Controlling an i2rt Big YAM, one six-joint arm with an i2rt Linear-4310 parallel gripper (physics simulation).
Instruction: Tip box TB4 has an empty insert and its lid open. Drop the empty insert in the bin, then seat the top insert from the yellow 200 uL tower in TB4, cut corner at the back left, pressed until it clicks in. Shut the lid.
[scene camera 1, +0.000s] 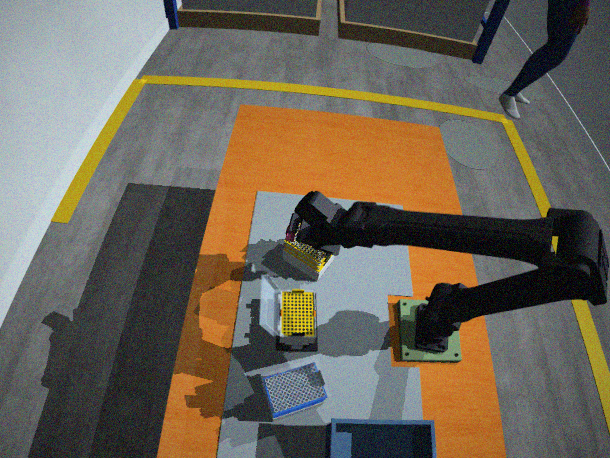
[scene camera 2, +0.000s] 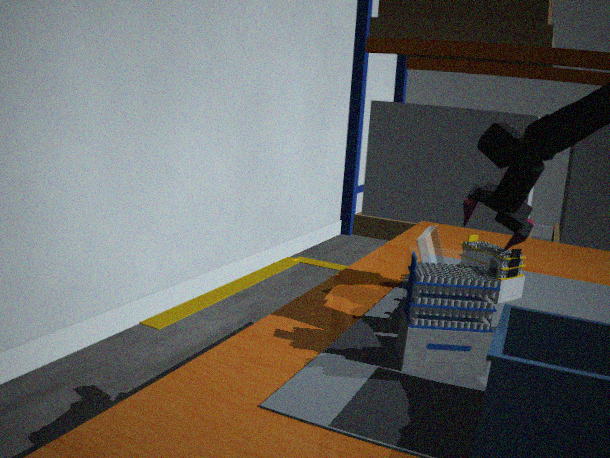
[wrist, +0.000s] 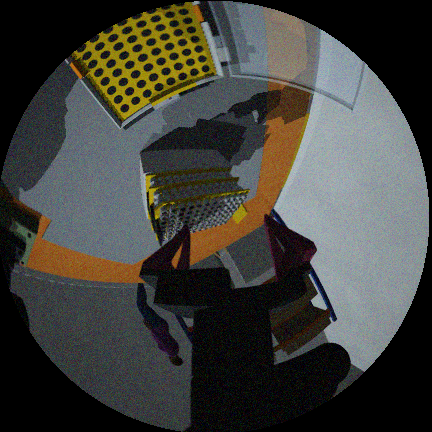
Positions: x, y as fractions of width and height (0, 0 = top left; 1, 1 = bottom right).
Note:
In view: my gripper (scene camera 2: 0.79, 0.52), a clear lid (scene camera 1: 0.44, 0.66), a blue bin (scene camera 1: 0.56, 0.94) and a mat (scene camera 1: 0.58, 0.73).
The clear lid is seen too in the wrist view (wrist: 0.59, 0.11). My gripper shows as well in scene camera 1 (scene camera 1: 0.50, 0.52) and in the wrist view (wrist: 0.52, 0.52). The mat is seen too in scene camera 2 (scene camera 2: 0.58, 0.85) and in the wrist view (wrist: 0.19, 0.39).

